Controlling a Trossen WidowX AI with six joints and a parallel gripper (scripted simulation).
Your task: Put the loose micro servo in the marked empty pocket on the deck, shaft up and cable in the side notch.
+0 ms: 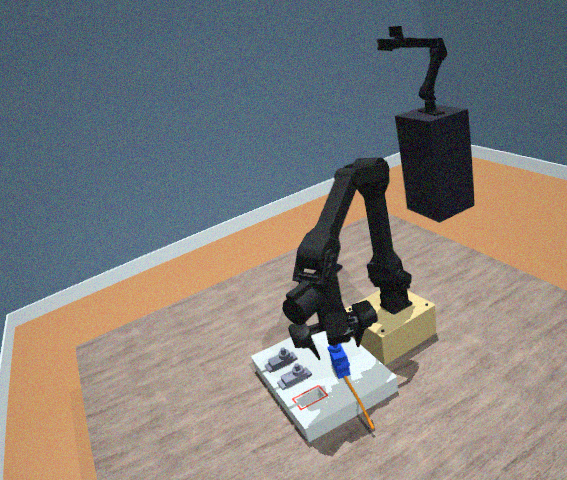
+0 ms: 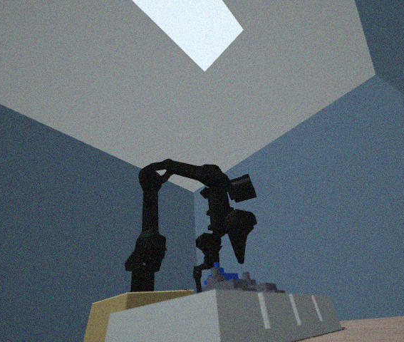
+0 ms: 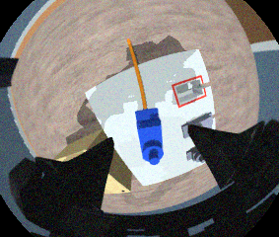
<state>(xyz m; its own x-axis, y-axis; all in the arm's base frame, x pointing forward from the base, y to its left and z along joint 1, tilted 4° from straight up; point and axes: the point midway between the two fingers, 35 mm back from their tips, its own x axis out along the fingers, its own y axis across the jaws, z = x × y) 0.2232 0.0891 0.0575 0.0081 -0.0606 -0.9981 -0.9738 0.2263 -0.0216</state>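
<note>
Right now the white deck is 9 cm below my gripper tip, 6 cm to the right of it and 1 cm behind it.
</note>
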